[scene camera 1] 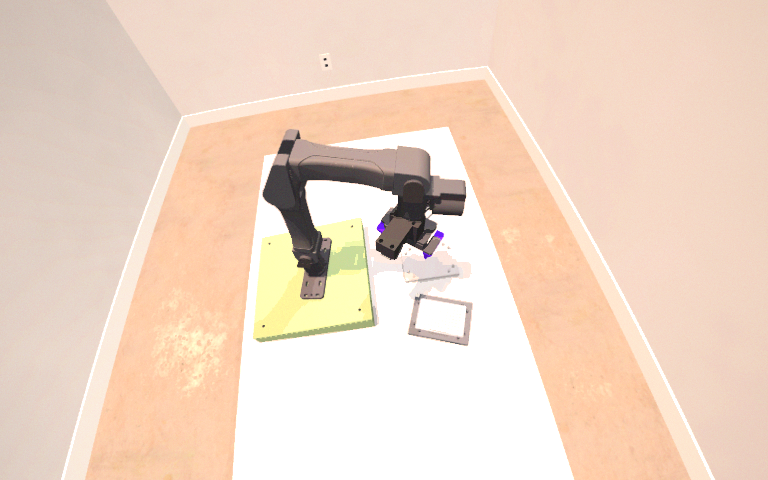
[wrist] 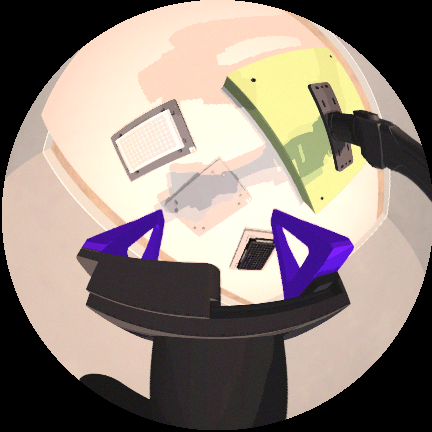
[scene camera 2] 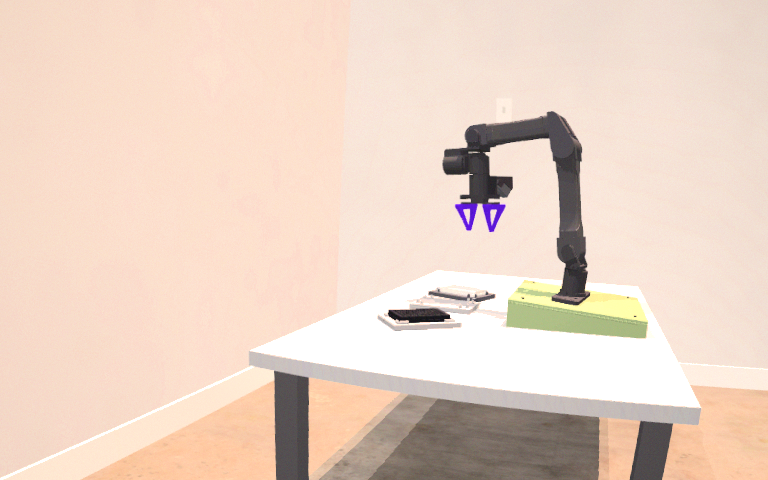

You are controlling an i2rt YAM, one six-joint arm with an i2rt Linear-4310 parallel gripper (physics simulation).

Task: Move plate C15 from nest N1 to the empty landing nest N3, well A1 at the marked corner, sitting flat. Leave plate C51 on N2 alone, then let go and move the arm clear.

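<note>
My gripper (scene camera 1: 406, 241) (scene camera 2: 480, 230) (wrist: 217, 214) is open and empty, pointing down high above the table. In the wrist view the empty pale nest (scene camera 1: 433, 271) (scene camera 2: 444, 306) (wrist: 204, 220) lies between and beyond the fingertips. A white plate (scene camera 1: 441, 316) (scene camera 2: 461, 290) (wrist: 150, 142) sits in a dark grey nest (scene camera 1: 441, 338) (scene camera 2: 482, 296) (wrist: 184, 125) on one side of it. A black plate (scene camera 2: 419, 314) (wrist: 256, 254) sits in a light nest (scene camera 2: 399, 324) (wrist: 239, 252) on the other side; the arm hides it in scene camera 1. Plate labels, nest labels and the A1 corner mark are unreadable.
The arm's base stands on a yellow-green block (scene camera 1: 283, 305) (scene camera 2: 577, 325) (wrist: 280, 100), beside the row of nests. All stand on a white table (scene camera 1: 396, 407) (scene camera 2: 509, 362). Its edge lies beyond the nests, facing a wall.
</note>
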